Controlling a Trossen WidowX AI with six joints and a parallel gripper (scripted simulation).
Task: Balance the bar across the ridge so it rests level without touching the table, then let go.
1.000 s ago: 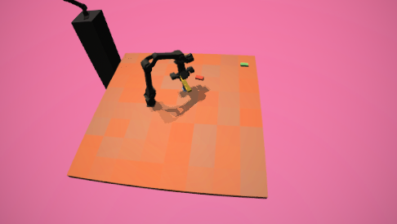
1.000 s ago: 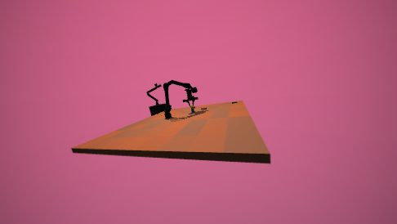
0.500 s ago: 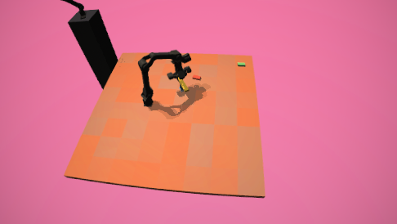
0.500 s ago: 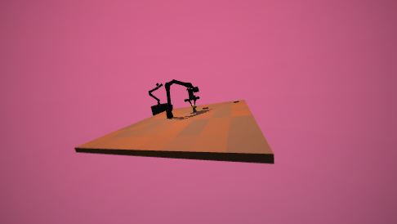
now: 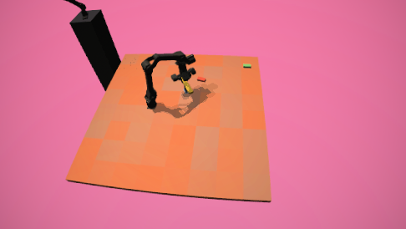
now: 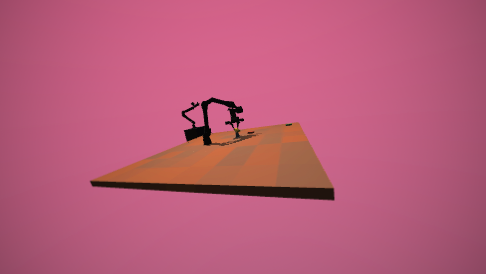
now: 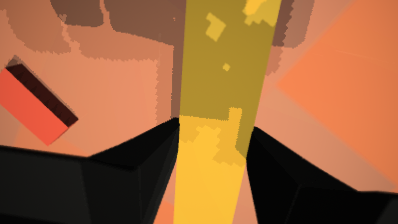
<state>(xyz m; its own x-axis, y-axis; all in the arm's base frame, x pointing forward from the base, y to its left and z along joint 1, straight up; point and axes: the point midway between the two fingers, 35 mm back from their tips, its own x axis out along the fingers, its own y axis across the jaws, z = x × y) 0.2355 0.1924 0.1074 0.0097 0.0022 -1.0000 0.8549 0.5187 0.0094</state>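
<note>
The yellow bar is 1 cm ahead of my gripper tip and 2 cm to the right of it. Round my gripper tip: small red block: 12 cm ahead, 11 cm to the left, 6 cm below; then green block: 50 cm ahead, 31 cm to the left, 6 cm below.
</note>
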